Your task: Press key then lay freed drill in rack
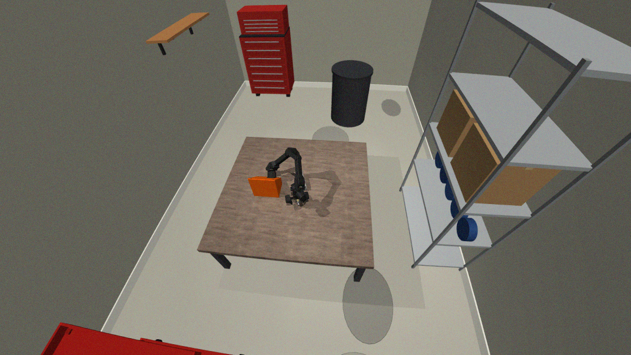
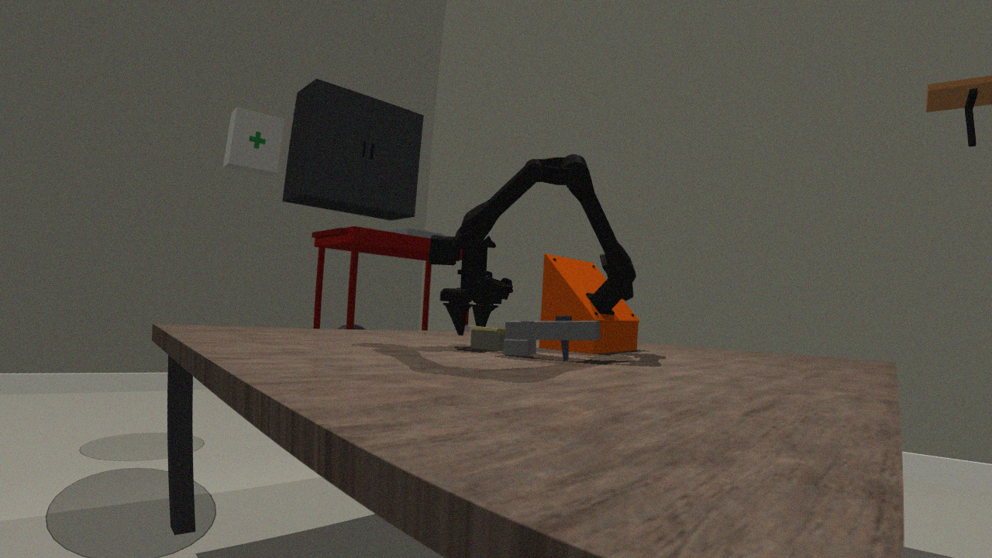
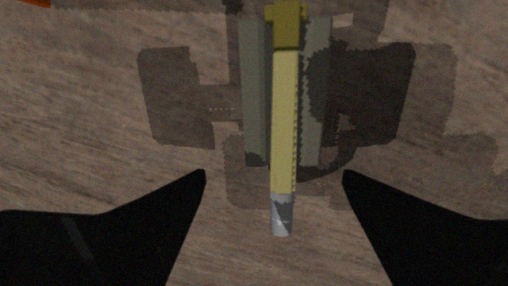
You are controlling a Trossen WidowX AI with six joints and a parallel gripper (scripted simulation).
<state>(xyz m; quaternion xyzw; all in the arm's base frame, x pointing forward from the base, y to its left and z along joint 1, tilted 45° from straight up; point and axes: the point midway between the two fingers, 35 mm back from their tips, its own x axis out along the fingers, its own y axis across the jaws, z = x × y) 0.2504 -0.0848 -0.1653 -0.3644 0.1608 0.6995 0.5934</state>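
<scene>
Right now my gripper tip is 30 mm to the right of the yellow drill, 10 mm below it and 10 mm past it. Round my gripper tip: grey block fixture (230 mm to the left, 20 mm above); dark T-shaped key (260 mm to the left, 30 mm above, 10 mm behind).
</scene>
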